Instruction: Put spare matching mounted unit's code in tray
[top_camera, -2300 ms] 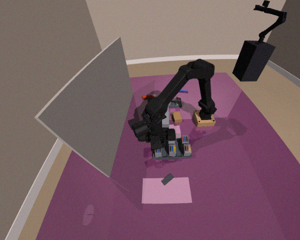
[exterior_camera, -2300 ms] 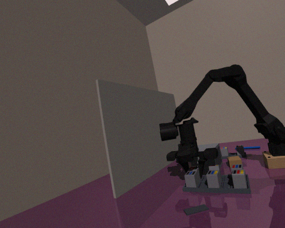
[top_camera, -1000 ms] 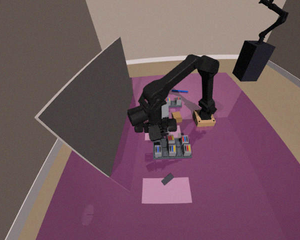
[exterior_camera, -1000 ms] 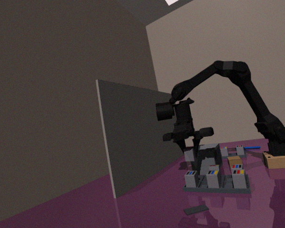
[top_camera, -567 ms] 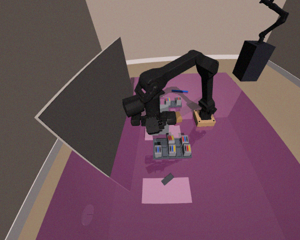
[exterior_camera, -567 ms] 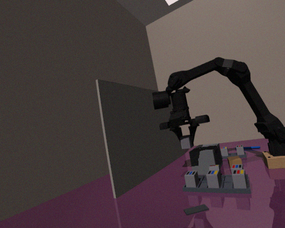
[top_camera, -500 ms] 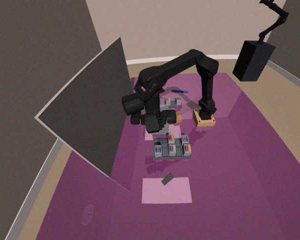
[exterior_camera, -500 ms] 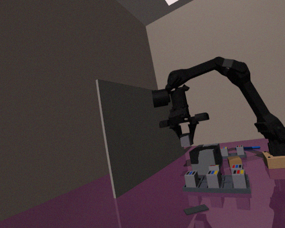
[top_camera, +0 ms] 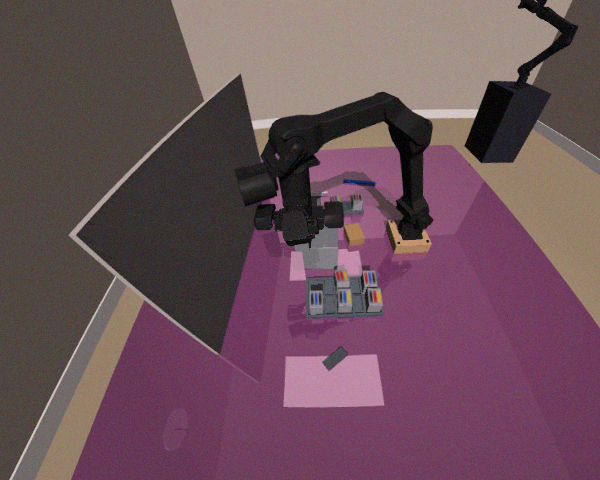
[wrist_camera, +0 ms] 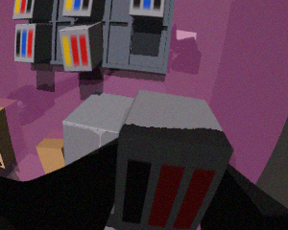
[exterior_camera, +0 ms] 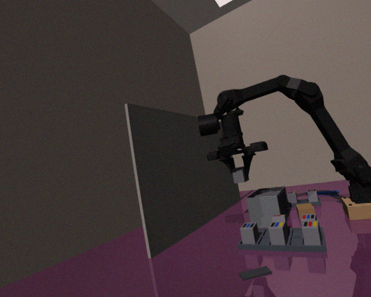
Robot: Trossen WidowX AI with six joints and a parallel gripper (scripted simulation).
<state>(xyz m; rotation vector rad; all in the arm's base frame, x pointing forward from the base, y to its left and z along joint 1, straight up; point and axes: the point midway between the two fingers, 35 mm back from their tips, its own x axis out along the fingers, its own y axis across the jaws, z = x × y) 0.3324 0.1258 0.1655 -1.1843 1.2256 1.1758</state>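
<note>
Now: gripper tip 320 mm to the left of the dark grey tray, 170 mm above it and 10 mm past it. From my gripper tip the other things lie so: grey spare (20 mm above); mounted unit (120 mm below, 100 mm to the right, 50 mm behind); dark rack (160 mm below, 100 mm behind, 70 mm to the left).
</note>
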